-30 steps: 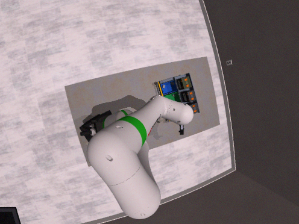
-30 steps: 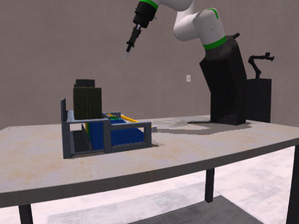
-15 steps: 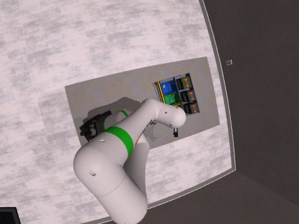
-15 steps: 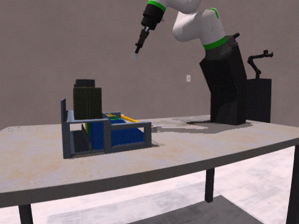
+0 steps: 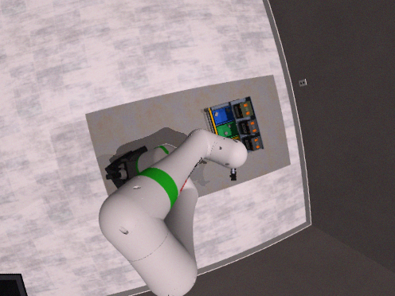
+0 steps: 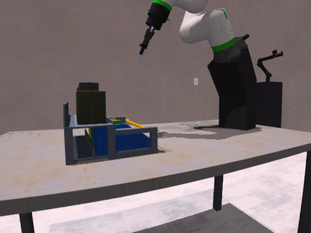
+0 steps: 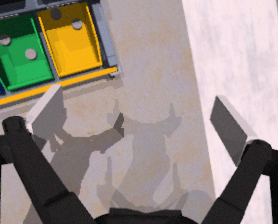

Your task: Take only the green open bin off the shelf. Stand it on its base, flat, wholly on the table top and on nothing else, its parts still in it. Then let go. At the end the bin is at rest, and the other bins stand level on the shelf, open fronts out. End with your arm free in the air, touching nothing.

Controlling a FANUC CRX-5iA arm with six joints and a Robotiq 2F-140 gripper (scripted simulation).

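The thin yellow rod lies 10 mm ahead of my hand, 140 mm to the left of it and 310 mm below it. Round my hand: green open bin (110 mm ahead, 170 mm to the left, 330 mm below); then blue bin (80 mm ahead, 280 mm to the left, 330 mm below); then yellow bin (140 mm ahead, 60 mm to the left, 330 mm below).
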